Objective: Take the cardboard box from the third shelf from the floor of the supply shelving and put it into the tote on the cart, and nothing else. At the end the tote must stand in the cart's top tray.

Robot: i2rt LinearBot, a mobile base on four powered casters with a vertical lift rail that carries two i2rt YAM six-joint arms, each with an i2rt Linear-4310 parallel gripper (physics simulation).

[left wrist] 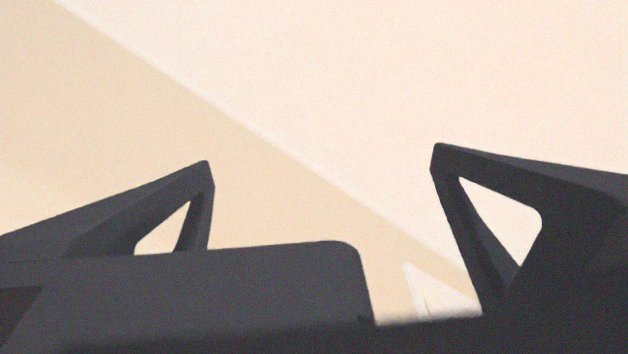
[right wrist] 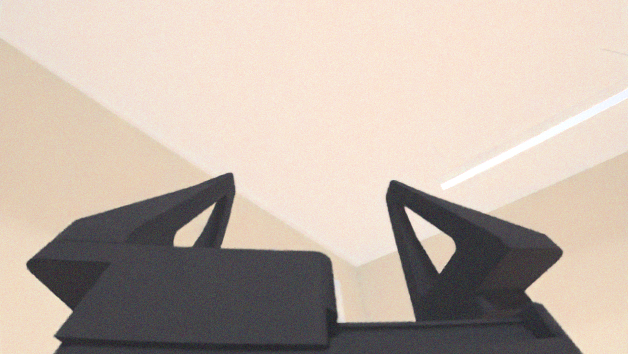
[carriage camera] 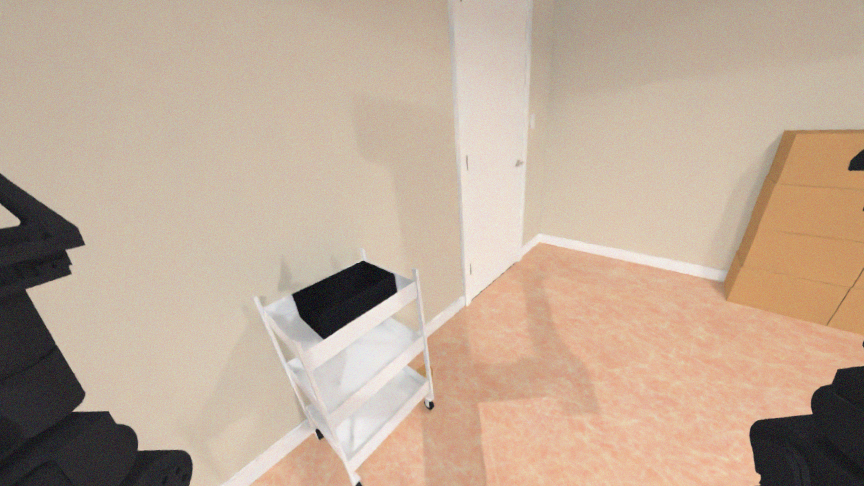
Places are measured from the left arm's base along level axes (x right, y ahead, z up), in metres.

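Pixels of known places: left gripper, between the fingertips: (left wrist: 322, 164); right gripper, between the fingertips: (right wrist: 312, 185).
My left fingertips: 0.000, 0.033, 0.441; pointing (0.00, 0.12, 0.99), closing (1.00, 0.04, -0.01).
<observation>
Behind a point stands the place of what it marks, as x, y, z.
The white three-tier cart (carriage camera: 365, 331) @(0.055, 0.557, -0.174) stands against the wall, left of the middle in the carriage view. The black tote (carriage camera: 347, 296) @(-0.067, 0.766, -0.176) stands in its top tray; its inside is too dark to make out. The supply shelving and the cardboard box on its third shelf do not show in these views. My left gripper (left wrist: 322, 164) @(0.000, 0.033, 0.441) is open and empty, pointing up at the wall and ceiling; part of it shows at the left edge of the carriage view. My right gripper (right wrist: 312, 185) @(0.658, 0.037, 0.440) is open and empty, pointing up toward a ceiling corner.
A white door (carriage camera: 492, 145) @(0.713, 1.804, 0.253) is in the wall behind and right of the cart. A large stack of brown cartons (carriage camera: 809, 211) @(2.372, 1.233, -0.168) stands by the right wall. A small orange-brown thing (carriage camera: 421, 366) @(0.156, 0.948, -0.790) shows partly behind the cart's lower right. My arms frame both sides of the carriage view.
</observation>
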